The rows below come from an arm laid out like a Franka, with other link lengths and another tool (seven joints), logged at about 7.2 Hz.
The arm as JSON. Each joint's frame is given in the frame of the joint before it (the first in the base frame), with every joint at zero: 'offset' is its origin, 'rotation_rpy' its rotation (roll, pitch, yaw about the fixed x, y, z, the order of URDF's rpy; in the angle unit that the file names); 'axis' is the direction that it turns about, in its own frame. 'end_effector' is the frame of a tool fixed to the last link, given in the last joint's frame.
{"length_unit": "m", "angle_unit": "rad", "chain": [
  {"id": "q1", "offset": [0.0, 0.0, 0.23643], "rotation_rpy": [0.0, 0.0, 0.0], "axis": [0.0, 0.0, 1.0]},
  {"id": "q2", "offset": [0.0, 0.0, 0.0], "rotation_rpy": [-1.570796, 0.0, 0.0], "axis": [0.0, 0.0, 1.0]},
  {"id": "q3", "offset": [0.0, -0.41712, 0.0], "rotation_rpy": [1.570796, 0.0, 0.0], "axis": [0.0, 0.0, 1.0]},
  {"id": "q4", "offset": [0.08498, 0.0, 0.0], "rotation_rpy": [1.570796, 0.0, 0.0], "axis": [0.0, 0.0, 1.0]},
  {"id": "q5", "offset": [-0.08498, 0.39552, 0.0], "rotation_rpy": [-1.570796, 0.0, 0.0], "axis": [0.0, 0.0, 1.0]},
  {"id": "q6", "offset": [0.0, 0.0, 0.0], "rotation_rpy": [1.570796, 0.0, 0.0], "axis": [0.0, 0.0, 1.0]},
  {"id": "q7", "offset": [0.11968, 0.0, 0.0], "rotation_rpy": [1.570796, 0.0, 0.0], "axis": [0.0, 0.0, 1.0]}
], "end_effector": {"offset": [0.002, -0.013, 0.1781], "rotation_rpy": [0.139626, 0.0, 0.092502]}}
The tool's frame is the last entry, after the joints.
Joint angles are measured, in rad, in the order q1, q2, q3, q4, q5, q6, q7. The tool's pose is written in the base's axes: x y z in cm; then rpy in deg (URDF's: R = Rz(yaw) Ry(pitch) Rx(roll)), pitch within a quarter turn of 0, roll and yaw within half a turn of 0. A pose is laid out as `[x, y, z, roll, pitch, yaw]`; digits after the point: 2 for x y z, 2 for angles.
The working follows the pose.
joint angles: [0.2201 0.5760 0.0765 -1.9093 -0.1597 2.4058 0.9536]
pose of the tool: [69.23, 21.10, 9.13, -177.53, -0.51, -36.51]
Where each joint sits with the arm in this pose, in the base's axes (m; each line is computed from the numbers above, not from the rounded line before):
q1: 0.0000 0.0000 0.2364
q2: 0.0000 0.0000 0.2364
q3: 0.2217 0.0496 0.5862
q4: 0.2896 0.0715 0.5401
q5: 0.5832 0.1686 0.2792
q6: 0.5832 0.1686 0.2792
q7: 0.6928 0.2157 0.2698
the tool: 0.6923 0.2110 0.0913

